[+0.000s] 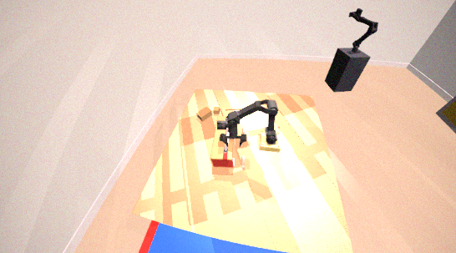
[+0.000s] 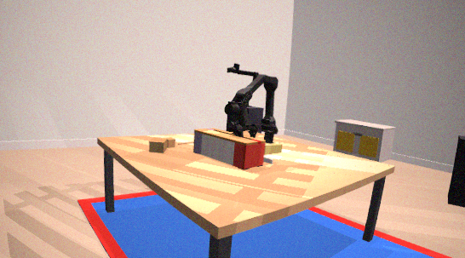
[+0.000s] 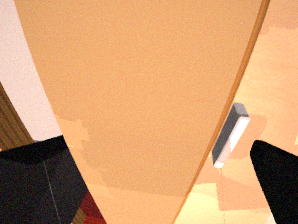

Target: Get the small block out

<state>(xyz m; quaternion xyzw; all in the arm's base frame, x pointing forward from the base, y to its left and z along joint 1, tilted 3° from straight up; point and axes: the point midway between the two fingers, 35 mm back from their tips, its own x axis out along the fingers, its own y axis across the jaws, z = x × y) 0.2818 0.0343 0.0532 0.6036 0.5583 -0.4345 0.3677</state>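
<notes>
The grey piece lies 60 mm ahead of my gripper tip and 10 mm to the left of it. Also, from my gripper tip: long box (80 mm to the right, 30 mm below, 30 mm ahead).
</notes>
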